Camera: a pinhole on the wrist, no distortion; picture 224 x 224 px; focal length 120.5 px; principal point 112.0 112.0 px. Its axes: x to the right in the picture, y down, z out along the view. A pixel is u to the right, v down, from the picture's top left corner.
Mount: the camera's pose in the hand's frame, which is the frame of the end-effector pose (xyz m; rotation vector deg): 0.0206 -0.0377 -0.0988 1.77 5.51 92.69
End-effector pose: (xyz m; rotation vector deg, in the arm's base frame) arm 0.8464 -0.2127 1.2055 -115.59 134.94 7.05
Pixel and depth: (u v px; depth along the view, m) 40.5 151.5 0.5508
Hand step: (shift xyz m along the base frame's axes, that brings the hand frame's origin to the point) 0.3487 0.0853 -0.4798
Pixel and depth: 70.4 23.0 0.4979
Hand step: 0.0930 -0.4223 -0.4135
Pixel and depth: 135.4 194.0 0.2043
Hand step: 0.0092 0.1124 -0.1055
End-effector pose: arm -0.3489 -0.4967 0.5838 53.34 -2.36 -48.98
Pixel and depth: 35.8 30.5 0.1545
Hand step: -0.0004 -0.1657 -0.1023
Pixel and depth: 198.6 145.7 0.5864
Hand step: -0.0107 -0.1324 0.6236
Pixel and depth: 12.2 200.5 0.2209
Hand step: -0.2684 -0.0875 -0.0325
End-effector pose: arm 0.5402 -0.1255 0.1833 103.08 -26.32 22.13
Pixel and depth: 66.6 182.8 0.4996
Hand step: -0.0743 -0.3371 -0.4034
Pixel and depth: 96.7 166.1 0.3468
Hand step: -0.0476 -0.2220 -0.1816
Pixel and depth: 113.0 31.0 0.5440
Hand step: 0.3780 -0.4471 0.1036
